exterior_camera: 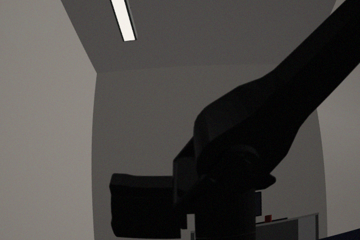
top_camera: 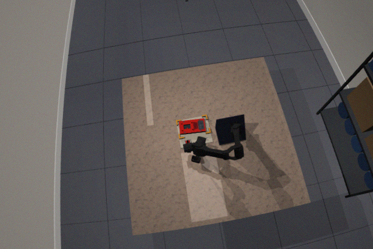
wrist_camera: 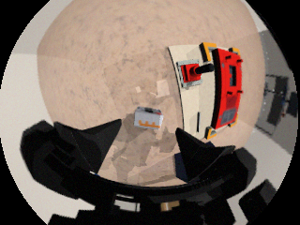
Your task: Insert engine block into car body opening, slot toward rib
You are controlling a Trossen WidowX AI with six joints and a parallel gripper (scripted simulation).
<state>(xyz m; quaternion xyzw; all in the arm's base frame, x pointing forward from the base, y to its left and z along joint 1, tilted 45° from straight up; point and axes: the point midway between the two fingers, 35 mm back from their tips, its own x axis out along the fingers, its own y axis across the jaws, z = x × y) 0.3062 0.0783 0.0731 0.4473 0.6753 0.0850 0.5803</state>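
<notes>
My gripper tip is 40 mm above the grey engine block.
</notes>
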